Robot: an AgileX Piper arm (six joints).
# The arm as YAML. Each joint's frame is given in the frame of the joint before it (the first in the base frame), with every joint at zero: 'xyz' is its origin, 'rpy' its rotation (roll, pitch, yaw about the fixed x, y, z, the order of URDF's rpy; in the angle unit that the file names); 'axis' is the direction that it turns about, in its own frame. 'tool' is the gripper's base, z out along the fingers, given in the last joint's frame.
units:
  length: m
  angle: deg
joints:
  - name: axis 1
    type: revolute
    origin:
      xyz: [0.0, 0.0, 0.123]
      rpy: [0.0, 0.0, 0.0]
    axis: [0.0, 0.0, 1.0]
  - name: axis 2
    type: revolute
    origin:
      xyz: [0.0, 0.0, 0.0]
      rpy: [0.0, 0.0, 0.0]
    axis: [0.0, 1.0, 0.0]
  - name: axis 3
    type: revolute
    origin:
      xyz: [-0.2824, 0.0, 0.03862]
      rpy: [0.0, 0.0, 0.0]
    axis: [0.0, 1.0, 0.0]
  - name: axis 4
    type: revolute
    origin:
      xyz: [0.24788, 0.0, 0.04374]
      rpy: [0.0, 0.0, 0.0]
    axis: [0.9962, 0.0, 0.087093]
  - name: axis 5
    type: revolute
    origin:
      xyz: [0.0, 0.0, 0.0]
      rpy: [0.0, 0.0, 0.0]
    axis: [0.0, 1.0, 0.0]
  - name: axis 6
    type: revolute
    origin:
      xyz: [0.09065, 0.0, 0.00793]
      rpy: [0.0, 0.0, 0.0]
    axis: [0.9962, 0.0, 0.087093]
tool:
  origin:
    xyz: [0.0, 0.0, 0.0]
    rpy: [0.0, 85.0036, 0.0]
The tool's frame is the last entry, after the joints.
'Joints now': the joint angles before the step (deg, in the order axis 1, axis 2, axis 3, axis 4, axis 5, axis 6). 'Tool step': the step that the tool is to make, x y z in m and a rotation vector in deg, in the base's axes. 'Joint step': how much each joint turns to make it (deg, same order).
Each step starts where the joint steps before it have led.
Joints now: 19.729 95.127 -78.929 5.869 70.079 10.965
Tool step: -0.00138 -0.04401 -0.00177 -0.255 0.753 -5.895
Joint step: -7.559 -2.594 3.552 0.216 0.006 -1.734
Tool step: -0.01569 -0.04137 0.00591 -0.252 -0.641 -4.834
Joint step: -7.335 -4.808 4.226 0.000 0.238 -2.514
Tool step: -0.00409 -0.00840 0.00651 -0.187 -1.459 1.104
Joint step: -1.654 -1.477 0.197 0.140 0.123 -2.818
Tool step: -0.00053 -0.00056 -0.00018 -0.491 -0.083 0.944
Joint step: 0.000 -0.098 0.132 -0.356 -0.001 -0.897
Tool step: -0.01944 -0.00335 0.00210 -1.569 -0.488 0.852
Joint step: 0.000 -4.073 3.722 -1.520 0.001 -0.594
